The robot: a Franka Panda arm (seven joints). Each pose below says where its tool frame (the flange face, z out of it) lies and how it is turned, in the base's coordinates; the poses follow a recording.
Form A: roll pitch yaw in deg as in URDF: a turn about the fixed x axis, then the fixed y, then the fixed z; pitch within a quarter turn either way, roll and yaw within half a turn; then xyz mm.
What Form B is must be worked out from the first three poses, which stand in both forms.
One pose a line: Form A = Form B
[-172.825, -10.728, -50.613, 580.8, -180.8, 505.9] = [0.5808, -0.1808, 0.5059, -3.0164, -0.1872, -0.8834]
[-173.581, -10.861, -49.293, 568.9, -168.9, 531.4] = [0.5689, -0.1689, 0.5314, -3.0296, -0.1896, -0.8603]
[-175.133, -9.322, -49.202, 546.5, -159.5, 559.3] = [0.5465, -0.1595, 0.5593, -3.0566, -0.1627, -0.8587]
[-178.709, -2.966, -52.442, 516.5, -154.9, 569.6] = [0.5165, -0.1549, 0.5696, -3.1191, -0.0518, -0.9153]
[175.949, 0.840, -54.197, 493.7, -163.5, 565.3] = [0.4937, -0.1635, 0.5653, 3.0709, 0.0147, -0.9459]
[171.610, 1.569, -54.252, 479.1, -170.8, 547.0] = [0.4791, -0.1708, 0.5470, 2.9952, 0.0274, -0.9469]
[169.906, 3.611, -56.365, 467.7, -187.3, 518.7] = [0.4677, -0.1873, 0.5187, 2.9654, 0.0630, -0.9838]
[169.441, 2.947, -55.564, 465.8, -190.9, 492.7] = [0.4658, -0.1909, 0.4927, 2.9573, 0.0514, -0.9698]
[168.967, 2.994, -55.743, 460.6, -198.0, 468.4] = [0.4606, -0.1980, 0.4684, 2.9490, 0.0523, -0.9729]
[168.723, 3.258, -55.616, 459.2, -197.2, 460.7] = [0.4592, -0.1972, 0.4607, 2.9448, 0.0569, -0.9707]
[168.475, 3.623, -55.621, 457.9, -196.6, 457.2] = [0.4579, -0.1966, 0.4572, 2.9404, 0.0632, -0.9708]
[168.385, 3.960, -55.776, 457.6, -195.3, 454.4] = [0.4576, -0.1953, 0.4544, 2.9389, 0.0691, -0.9735]
